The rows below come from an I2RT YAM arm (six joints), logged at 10 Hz.
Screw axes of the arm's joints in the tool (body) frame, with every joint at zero. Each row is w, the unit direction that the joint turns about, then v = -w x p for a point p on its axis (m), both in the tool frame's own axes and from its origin. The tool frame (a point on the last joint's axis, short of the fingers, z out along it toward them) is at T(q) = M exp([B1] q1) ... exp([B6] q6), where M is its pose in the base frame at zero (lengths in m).
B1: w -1 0 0 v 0 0.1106 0
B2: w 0 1 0 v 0.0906 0 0.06
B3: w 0 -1 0 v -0.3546 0 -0.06
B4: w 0 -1 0 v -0.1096 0 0
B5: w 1 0 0 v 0 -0.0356 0
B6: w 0 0 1 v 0 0 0
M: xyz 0.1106 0 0.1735 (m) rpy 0 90 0 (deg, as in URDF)
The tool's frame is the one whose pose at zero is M.
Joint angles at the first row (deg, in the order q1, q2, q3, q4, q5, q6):
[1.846 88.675 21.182 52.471 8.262 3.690]
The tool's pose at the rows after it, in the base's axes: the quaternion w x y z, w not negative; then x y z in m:
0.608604 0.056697 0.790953 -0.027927 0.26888 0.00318 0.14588
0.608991 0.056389 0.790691 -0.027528 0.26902 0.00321 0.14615
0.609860 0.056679 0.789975 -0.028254 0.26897 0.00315 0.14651
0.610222 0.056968 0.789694 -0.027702 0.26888 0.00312 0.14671
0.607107 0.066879 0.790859 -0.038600 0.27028 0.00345 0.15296
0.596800 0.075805 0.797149 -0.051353 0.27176 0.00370 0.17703
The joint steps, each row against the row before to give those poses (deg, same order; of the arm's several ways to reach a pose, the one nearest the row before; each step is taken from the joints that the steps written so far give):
[-0.087 -0.018 0.081 -0.165 -0.064 -0.016]
[-0.002 -0.026 0.039 -0.009 -0.058 -0.005]
[0.000 -0.062 -0.012 0.079 0.091 -0.036]
[-0.011 -0.059 -0.015 0.007 -0.039 0.058]
[0.318 -1.661 1.056 -3.173 1.978 0.272]
[0.301 -6.177 3.561 -11.222 2.019 0.197]

